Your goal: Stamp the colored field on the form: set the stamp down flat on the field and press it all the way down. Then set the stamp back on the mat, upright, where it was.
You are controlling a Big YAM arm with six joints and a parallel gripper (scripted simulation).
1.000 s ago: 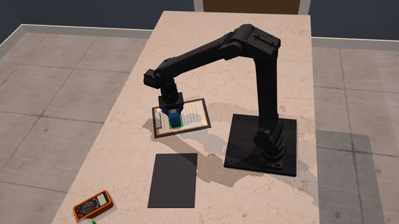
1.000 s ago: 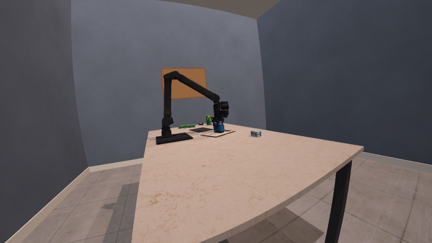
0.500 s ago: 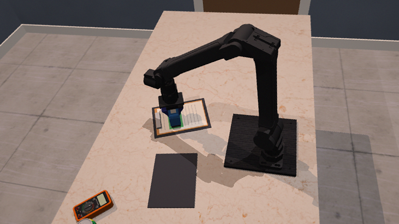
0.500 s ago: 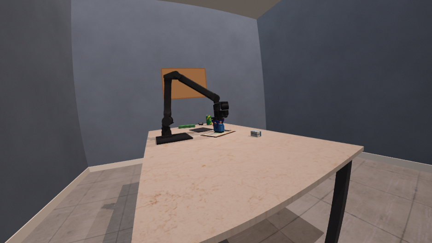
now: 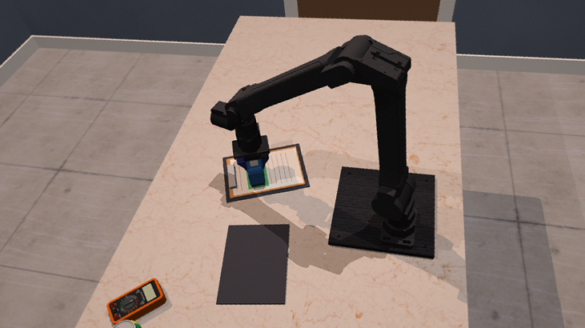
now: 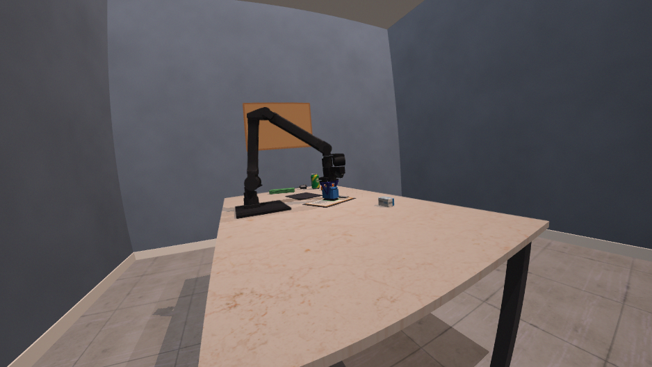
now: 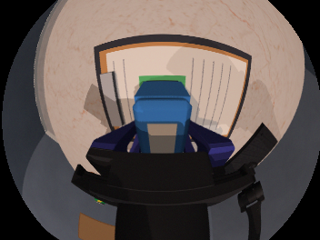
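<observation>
My gripper is now 1 cm above the stamp. Round my hand: form (2 cm to the right, 4 cm below); dark mat (8 cm behind, 28 cm to the left, 4 cm below); green flat object (17 cm behind, 59 cm to the left, 3 cm below).
</observation>
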